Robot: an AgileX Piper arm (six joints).
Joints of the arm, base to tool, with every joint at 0 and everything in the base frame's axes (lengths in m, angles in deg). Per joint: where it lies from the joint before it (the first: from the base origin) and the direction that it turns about. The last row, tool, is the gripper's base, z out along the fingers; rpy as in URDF.
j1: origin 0 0 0.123 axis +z
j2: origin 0 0 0 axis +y
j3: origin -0.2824 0 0.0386 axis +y
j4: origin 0.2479 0 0.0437 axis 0.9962 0 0.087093
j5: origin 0 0 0 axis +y
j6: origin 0.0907 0 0.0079 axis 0.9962 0 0.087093
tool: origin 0 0 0 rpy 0 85.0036 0
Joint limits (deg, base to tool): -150..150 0..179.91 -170..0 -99.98..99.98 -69.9..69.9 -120..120
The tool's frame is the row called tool.
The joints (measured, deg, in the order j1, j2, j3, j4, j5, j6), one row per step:
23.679, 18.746, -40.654, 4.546, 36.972, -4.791
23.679, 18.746, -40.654, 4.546, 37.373, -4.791
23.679, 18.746, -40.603, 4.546, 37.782, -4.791
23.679, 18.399, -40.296, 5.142, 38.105, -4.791
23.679, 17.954, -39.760, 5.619, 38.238, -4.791
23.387, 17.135, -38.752, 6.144, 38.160, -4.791
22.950, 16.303, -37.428, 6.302, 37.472, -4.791
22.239, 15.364, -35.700, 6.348, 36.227, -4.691
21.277, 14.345, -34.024, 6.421, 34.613, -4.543
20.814, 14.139, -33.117, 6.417, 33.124, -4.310
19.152, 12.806, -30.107, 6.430, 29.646, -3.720
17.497, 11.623, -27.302, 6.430, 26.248, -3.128
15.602, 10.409, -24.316, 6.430, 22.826, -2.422
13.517, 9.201, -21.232, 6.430, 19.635, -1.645
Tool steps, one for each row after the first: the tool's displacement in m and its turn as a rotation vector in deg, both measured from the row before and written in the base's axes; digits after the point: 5 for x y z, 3 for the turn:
-0.00012, -0.00001, -0.00063, -0.174, 0.360, 0.028
-0.00003, 0.00003, -0.00091, -0.198, 0.414, 0.029
-0.00113, 0.00017, -0.00179, 0.362, 0.467, 0.294
-0.00097, 0.00010, -0.00264, 0.295, 0.373, 0.227
-0.00133, -0.00028, -0.00451, 0.389, 0.291, -0.063
-0.00034, -0.00045, -0.00529, 0.236, -0.108, -0.434
0.00037, -0.00058, -0.00655, 0.353, -0.331, -0.834
0.00022, -0.00089, -0.00569, 0.614, -0.764, -1.120
0.00150, -0.00005, -0.00241, 0.549, -0.607, -0.654
0.00219, -0.00118, -0.00987, 1.299, -1.384, -2.097
0.00216, -0.00130, -0.00913, 1.232, -1.408, -2.074
0.00225, -0.00161, -0.01020, 1.253, -1.292, -2.312
0.00221, -0.00188, -0.01126, 1.175, -1.000, -2.467

